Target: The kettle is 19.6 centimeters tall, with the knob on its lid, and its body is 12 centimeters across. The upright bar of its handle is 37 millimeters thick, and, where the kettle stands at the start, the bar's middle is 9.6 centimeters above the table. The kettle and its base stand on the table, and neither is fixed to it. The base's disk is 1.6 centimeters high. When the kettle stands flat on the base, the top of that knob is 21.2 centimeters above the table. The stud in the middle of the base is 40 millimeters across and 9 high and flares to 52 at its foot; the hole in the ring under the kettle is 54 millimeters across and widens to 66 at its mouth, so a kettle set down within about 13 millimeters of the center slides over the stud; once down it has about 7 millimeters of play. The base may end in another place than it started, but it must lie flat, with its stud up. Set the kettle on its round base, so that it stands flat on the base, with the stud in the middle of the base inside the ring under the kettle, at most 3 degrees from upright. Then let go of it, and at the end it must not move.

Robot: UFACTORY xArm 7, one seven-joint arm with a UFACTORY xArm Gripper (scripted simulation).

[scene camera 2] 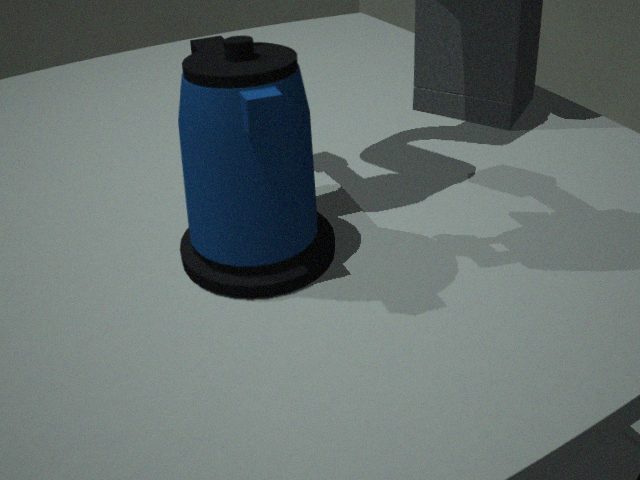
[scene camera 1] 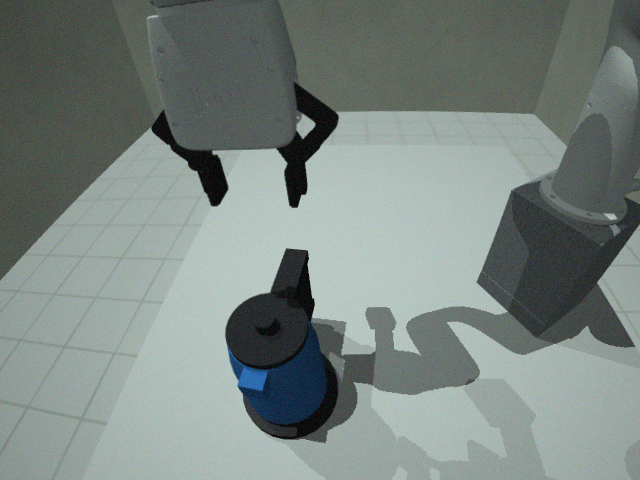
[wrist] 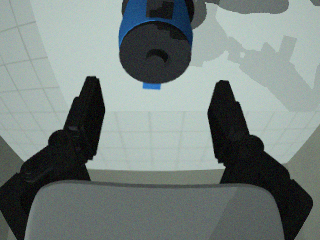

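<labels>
Scene camera 1 shows my gripper. Scene camera 2, gripper out of frame. Wrist view, gripper visible. Same spot on the gripper (scene camera 1: 299, 150), (wrist: 255, 185).
</labels>
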